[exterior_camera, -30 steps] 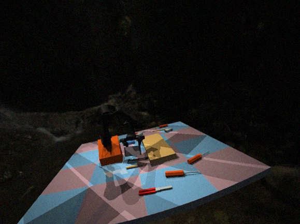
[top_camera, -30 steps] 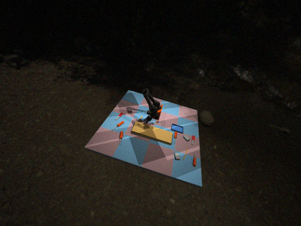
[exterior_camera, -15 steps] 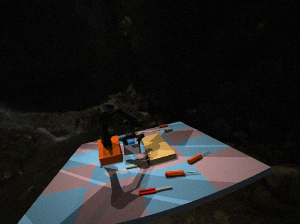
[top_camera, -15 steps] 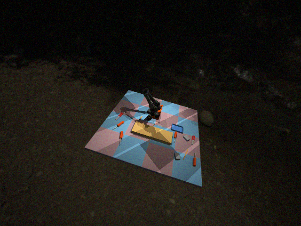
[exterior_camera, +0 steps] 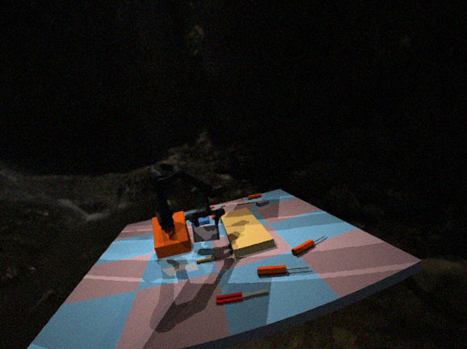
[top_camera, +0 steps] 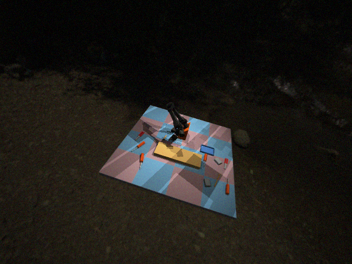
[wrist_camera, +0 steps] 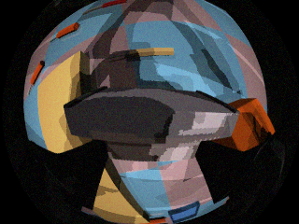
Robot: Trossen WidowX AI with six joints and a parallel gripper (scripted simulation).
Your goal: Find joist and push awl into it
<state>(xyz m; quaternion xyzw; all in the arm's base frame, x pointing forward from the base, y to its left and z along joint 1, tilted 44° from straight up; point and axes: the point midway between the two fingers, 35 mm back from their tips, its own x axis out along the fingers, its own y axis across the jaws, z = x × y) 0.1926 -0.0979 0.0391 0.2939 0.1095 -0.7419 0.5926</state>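
My gripper tip is now 2 cm past the stud finder. From my gripper tip the other things lie so: awl: 1 cm behind, 13 cm to the right, 7 cm below; then blue tray: 2 cm behind, 42 cm to the left, 7 cm below.
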